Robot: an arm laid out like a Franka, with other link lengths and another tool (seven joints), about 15 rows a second.
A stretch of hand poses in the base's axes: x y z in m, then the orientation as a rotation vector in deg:
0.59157, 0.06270, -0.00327, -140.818, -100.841, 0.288
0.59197, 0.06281, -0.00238, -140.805, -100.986, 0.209
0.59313, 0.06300, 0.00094, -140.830, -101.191, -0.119
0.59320, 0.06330, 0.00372, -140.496, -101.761, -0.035
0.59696, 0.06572, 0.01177, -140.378, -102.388, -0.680
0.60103, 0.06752, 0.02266, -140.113, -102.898, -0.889
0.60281, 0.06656, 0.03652, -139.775, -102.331, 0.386
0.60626, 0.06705, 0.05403, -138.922, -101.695, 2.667
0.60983, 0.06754, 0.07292, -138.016, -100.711, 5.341
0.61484, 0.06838, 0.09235, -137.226, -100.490, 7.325
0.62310, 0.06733, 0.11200, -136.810, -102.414, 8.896
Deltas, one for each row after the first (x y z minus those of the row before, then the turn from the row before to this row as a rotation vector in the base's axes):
0.00040, 0.00011, 0.00089, -0.027, -0.089, 0.080
0.00116, 0.00019, 0.00332, 0.016, -0.262, 0.088
0.00007, 0.00030, 0.00278, -0.069, -0.012, 0.436
0.00376, 0.00242, 0.00805, 0.039, -0.522, 0.355
0.00407, 0.00180, 0.01089, 0.020, -0.180, 0.366
0.00178, -0.00096, 0.01386, -0.010, 1.045, -0.121
0.00345, 0.00049, 0.01751, -0.051, 1.839, 0.081
0.00357, 0.00049, 0.01889, -0.060, 2.197, -0.069
0.00501, 0.00084, 0.01943, -0.214, 1.486, 0.276
0.00826, -0.00105, 0.01965, -1.211, 0.253, 1.320

